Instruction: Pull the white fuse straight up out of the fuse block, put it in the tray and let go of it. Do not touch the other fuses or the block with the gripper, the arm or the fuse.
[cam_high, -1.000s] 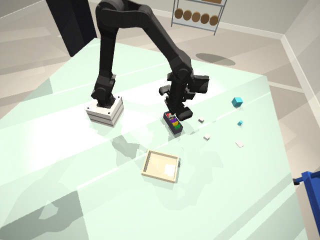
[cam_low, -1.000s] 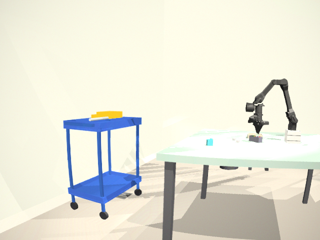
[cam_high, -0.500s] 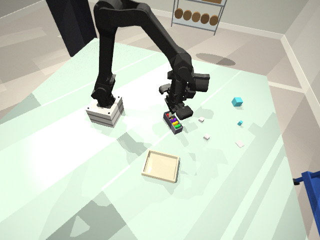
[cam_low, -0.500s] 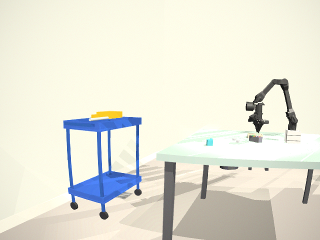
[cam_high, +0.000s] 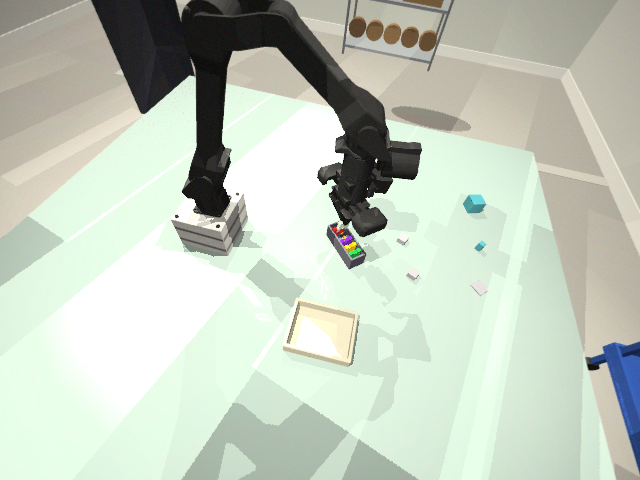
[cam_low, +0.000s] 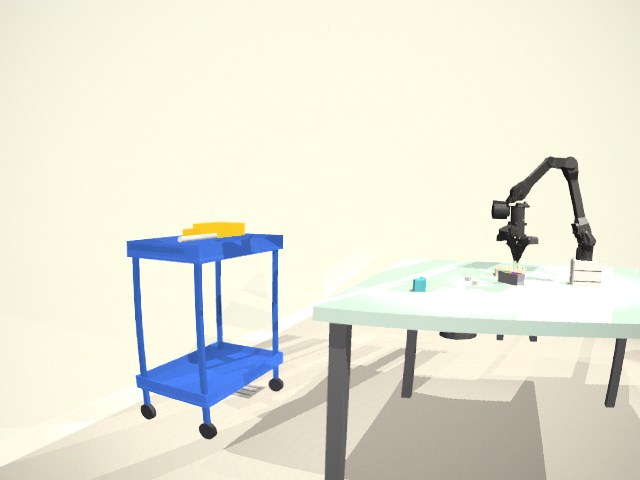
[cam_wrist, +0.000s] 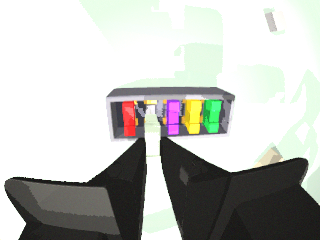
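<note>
Now: gripper tip 5 cm above the red fuse, 1 cm to the right of it and 1 cm past it. Also, from my gripper tip: yellow fuse (5 cm below, 3 cm to the right, 3 cm ahead); then white fuse (1 cm below); then purple fuse (5 cm below, 1 cm to the right, 1 cm ahead).
</note>
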